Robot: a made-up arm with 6 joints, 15 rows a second.
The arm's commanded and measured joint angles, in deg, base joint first. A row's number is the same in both.
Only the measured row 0 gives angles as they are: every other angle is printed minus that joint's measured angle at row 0.
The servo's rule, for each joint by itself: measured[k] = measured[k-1] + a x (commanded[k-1-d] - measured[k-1]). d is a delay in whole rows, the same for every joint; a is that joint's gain. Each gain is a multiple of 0.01, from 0.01 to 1. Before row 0 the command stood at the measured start. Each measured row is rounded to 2 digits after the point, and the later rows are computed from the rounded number. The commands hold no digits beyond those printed.
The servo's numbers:
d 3
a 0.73 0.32 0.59 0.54 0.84 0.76
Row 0, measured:
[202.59, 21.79, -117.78, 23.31, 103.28, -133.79]
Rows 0 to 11, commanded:
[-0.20, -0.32, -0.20, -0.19, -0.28, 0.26]
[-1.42, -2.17, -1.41, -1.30, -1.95, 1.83]
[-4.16, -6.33, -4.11, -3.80, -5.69, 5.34]
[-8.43, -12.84, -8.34, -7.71, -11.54, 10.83]
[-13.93, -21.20, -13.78, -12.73, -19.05, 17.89]
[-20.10, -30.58, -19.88, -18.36, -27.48, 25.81]
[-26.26, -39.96, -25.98, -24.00, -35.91, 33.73]
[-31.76, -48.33, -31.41, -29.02, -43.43, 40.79]
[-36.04, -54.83, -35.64, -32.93, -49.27, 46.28]
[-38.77, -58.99, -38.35, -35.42, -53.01, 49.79]
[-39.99, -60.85, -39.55, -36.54, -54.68, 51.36]
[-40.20, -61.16, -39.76, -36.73, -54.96, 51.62]
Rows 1 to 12, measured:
[0.00, 0.00, 0.00, 0.00, 0.00, 0.00]
[0.00, 0.00, 0.00, 0.00, 0.00, 0.00]
[0.00, 0.00, 0.00, 0.00, 0.00, 0.00]
[-0.15, -0.10, -0.12, -0.10, -0.24, 0.20]
[-1.08, -0.76, -0.88, -0.75, -1.68, 1.44]
[-3.33, -2.54, -2.79, -2.40, -5.05, 4.40]
[-7.05, -5.84, -6.06, -5.27, -10.50, 9.29]
[-12.07, -10.76, -10.61, -9.30, -17.68, 15.83]
[-17.93, -17.10, -16.08, -14.19, -25.91, 23.41]
[-24.01, -24.42, -21.92, -19.49, -34.31, 31.25]
[-29.67, -32.07, -27.52, -24.64, -41.97, 38.50]
[-34.32, -39.35, -32.31, -29.12, -48.10, 44.41]

